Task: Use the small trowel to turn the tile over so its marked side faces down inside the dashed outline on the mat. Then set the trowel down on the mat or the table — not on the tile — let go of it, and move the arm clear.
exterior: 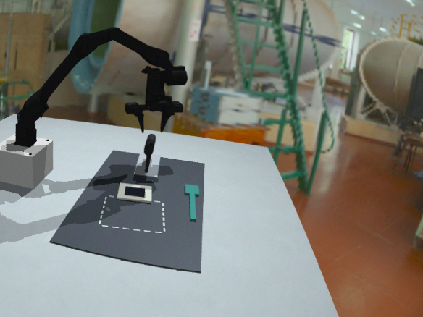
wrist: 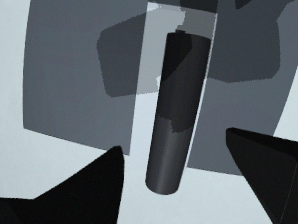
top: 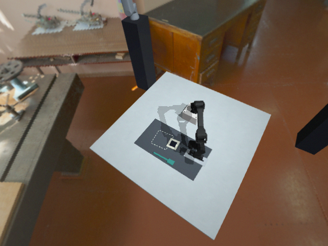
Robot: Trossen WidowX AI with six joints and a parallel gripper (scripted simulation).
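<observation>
Right now the black-handled float is 20 mm to the right of my gripper tip and 70 mm below it. From my gripper tip the other things lie so: dark mat (240 mm to the right, 130 mm below); then teal trowel (140 mm ahead, 230 mm to the right, 110 mm below); then tile (20 mm behind, 240 mm to the right, 110 mm below).
</observation>
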